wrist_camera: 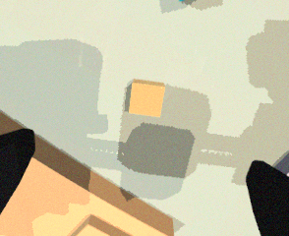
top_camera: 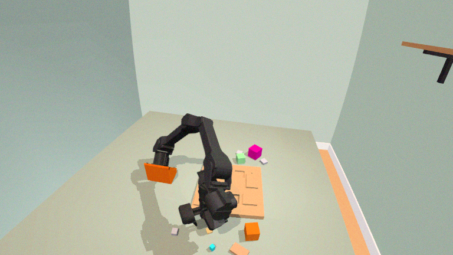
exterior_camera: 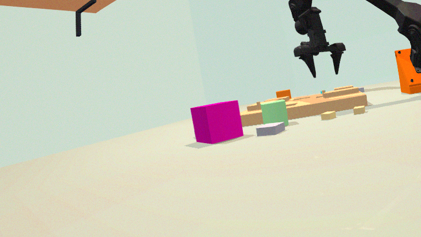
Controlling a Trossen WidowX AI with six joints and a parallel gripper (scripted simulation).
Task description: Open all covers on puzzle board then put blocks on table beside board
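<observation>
Right now the tan puzzle board is 50 mm ahead of my gripper tip, 210 mm to the left of it and 50 mm below it. Round my gripper tip: tan piece 120 mm ahead, 60 mm to the right, 60 mm below; cyan block 30 mm ahead, 70 mm to the right, 60 mm below; orange cube 160 mm ahead, 10 mm to the left, 50 mm below.
</observation>
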